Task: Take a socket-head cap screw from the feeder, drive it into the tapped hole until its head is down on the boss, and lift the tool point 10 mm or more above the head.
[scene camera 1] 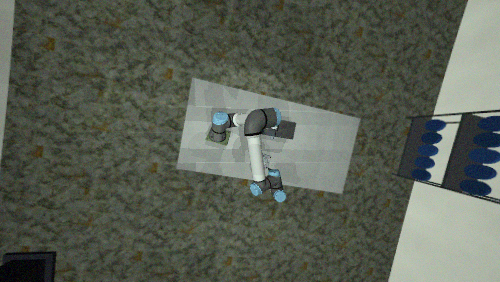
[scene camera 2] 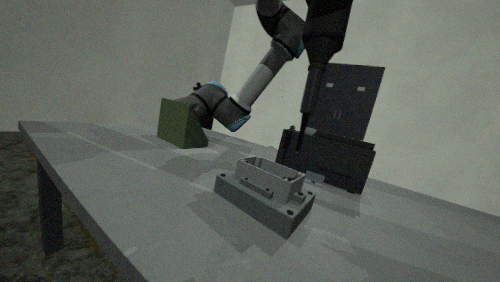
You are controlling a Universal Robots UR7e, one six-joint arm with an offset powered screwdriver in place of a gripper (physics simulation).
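My screwdriver (scene camera 2: 299, 148) points down in scene camera 2, its thin dark bit in free air above the right end of the grey housing; no screw shows on its tip at this size. In scene camera 1 the tip is hidden under the arm. The open-topped housing (scene camera 2: 274, 171) (scene camera 1: 267, 161) sits on a grey block (scene camera 2: 250, 205). Dark spots show inside the housing's right end; I cannot tell whether one is a seated screw head on a boss. The dark feeder (scene camera 2: 330, 162) (scene camera 1: 286, 130) stands behind the housing; no single screw can be made out on it.
The pale table (scene camera 1: 325, 150) (scene camera 2: 125, 200) carries everything. The arm's base stands on a green wedge (scene camera 2: 172, 122) at the table's left part. A tall dark cabinet (scene camera 2: 352, 102) stands behind the feeder. Dark racks with blue discs (scene camera 1: 427, 150) lie beyond the table's right side.
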